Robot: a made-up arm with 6 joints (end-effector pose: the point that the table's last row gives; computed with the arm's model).
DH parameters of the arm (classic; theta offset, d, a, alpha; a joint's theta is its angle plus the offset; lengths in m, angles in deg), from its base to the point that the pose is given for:
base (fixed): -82.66 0 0.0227 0
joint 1: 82.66 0.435 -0.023 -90
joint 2: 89.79 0 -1.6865 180
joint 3: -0.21 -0.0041 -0.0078 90
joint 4: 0 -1.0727 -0.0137 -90
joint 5: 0 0.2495 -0.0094 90
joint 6: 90 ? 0.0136 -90
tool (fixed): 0 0.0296 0 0
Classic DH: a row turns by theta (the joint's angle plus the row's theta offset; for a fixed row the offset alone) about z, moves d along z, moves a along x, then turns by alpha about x.
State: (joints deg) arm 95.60 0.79 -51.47 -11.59 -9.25 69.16
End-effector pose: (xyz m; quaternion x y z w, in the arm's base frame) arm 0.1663 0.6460 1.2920 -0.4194 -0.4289 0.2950 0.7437
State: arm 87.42 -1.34 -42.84 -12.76 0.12 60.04
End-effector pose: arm 0.2670 0.6887 1.4281 -0.3321 -0.3678 0.1222 0.8599
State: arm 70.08 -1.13 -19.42 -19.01 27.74 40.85
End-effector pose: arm 0.5350 0.7525 1.7650 0.0181 -0.2068 -0.2560 0.9441
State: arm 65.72 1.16 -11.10 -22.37 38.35 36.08
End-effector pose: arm 0.6268 0.7935 1.8495 0.1536 -0.1652 -0.3466 0.9105
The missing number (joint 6, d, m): 0.0212
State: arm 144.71 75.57 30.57 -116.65 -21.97 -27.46
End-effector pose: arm -1.8227 1.1669 -0.0751 -0.6341 0.7010 -0.1031 0.3095
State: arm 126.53 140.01 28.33 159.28 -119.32 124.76
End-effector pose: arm -0.5990 0.4234 -1.8834 0.0055 0.4088 0.1761 0.8955
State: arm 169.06 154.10 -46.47 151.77 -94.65 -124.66
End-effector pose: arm 0.2539 -0.3315 -0.8036 -0.2868 -0.8249 0.4565 0.1701
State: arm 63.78 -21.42 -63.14 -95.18 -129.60 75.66
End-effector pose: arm 0.0082 0.0186 1.1030 -0.1231 0.4277 0.7127 0.5422
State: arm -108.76 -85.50 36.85 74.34 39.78 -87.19
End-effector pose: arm 0.7390 2.3727 1.3071 -0.3779 -0.7940 -0.4387 0.1851
